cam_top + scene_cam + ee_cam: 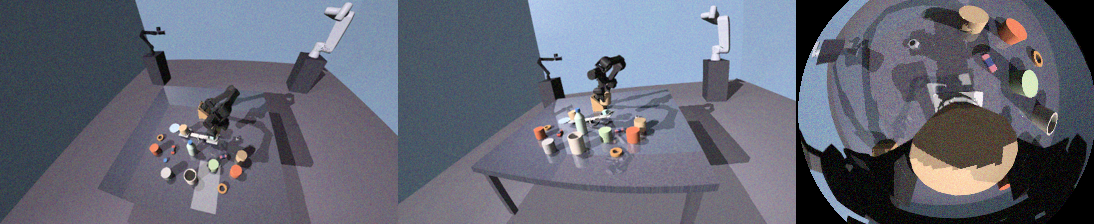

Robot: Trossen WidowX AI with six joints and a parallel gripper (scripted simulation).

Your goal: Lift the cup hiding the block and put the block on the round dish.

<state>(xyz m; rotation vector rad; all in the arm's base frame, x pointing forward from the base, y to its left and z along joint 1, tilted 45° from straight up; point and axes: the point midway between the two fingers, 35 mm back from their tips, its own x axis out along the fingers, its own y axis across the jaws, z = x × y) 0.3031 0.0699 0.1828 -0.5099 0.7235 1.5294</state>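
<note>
My gripper tip is 1 cm to the left of the pale green block and 8 cm above it. Also, from my gripper tip: tan cup: 2 cm to the left, 1 cm above; then small balance: 1 cm behind, 14 cm to the right, 13 cm below; then green cup: 21 cm ahead, 4 cm to the left, 13 cm below.
</note>
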